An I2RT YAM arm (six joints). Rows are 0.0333 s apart.
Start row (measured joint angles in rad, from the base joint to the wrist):
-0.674, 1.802, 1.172, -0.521, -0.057, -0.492
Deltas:
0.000, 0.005, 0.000, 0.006, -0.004, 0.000
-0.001, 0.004, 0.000, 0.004, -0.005, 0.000
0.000, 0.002, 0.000, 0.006, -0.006, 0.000
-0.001, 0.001, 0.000, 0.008, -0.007, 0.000
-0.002, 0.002, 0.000, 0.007, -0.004, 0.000
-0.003, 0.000, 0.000, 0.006, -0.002, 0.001
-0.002, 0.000, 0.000, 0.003, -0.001, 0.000
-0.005, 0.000, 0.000, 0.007, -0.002, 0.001
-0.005, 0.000, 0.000, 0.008, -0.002, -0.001
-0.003, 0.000, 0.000, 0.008, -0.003, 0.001
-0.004, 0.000, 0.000, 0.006, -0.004, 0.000
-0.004, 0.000, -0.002, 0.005, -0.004, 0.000
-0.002, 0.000, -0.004, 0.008, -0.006, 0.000
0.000, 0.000, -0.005, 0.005, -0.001, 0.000
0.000, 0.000, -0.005, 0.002, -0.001, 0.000
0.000, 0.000, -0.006, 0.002, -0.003, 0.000
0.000, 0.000, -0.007, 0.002, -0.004, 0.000
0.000, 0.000, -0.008, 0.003, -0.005, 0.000
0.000, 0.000, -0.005, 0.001, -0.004, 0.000
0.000, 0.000, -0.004, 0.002, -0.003, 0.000
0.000, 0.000, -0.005, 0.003, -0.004, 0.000
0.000, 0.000, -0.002, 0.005, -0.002, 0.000
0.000, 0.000, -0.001, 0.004, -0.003, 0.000
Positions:
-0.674, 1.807, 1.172, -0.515, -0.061, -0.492
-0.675, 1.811, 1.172, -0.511, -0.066, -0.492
-0.675, 1.813, 1.172, -0.505, -0.072, -0.492
-0.676, 1.814, 1.172, -0.497, -0.079, -0.492
-0.678, 1.816, 1.172, -0.490, -0.083, -0.492
-0.681, 1.816, 1.172, -0.484, -0.085, -0.491
-0.683, 1.816, 1.172, -0.481, -0.086, -0.491
-0.688, 1.816, 1.172, -0.474, -0.088, -0.490
-0.693, 1.816, 1.172, -0.466, -0.090, -0.491
-0.696, 1.816, 1.172, -0.458, -0.093, -0.490
-0.700, 1.816, 1.172, -0.452, -0.097, -0.490
-0.704, 1.816, 1.170, -0.447, -0.101, -0.490
-0.706, 1.816, 1.166, -0.439, -0.107, -0.490
-0.706, 1.816, 1.161, -0.434, -0.108, -0.490
-0.706, 1.816, 1.156, -0.432, -0.109, -0.490
-0.706, 1.816, 1.150, -0.430, -0.112, -0.490
-0.706, 1.816, 1.143, -0.428, -0.116, -0.490
-0.706, 1.816, 1.135, -0.425, -0.121, -0.490
-0.706, 1.816, 1.130, -0.424, -0.125, -0.490
-0.706, 1.816, 1.126, -0.422, -0.128, -0.490
-0.706, 1.816, 1.121, -0.419, -0.132, -0.490
-0.706, 1.816, 1.119, -0.414, -0.134, -0.490
-0.706, 1.816, 1.118, -0.410, -0.137, -0.490

